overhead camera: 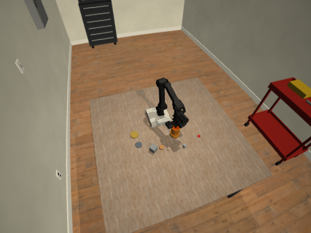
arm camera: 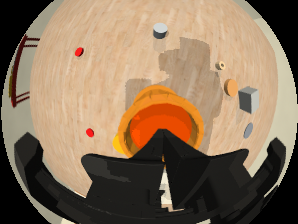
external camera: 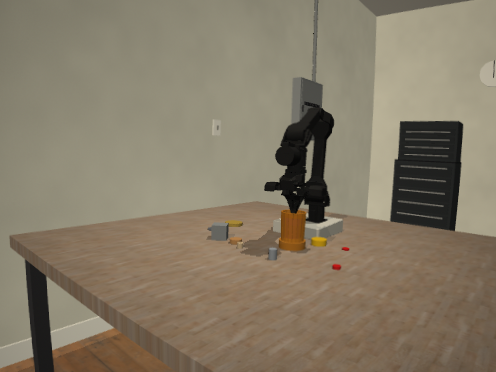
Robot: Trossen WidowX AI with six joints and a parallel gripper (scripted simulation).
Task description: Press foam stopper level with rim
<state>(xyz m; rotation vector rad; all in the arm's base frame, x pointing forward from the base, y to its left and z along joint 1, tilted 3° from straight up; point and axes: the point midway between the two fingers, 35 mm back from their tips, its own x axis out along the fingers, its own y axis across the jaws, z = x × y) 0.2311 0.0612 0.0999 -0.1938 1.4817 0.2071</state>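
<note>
Right now my hand is 4 cm above the orange foam stopper. The rest, counted from my hand: small tan disc (10 cm ahead, 15 cm to the right, 13 cm below); then yellow disc (9 cm behind, 4 cm to the left, 12 cm below); then small grey cylinder (14 cm ahead, 4 cm to the left, 12 cm below).
</note>
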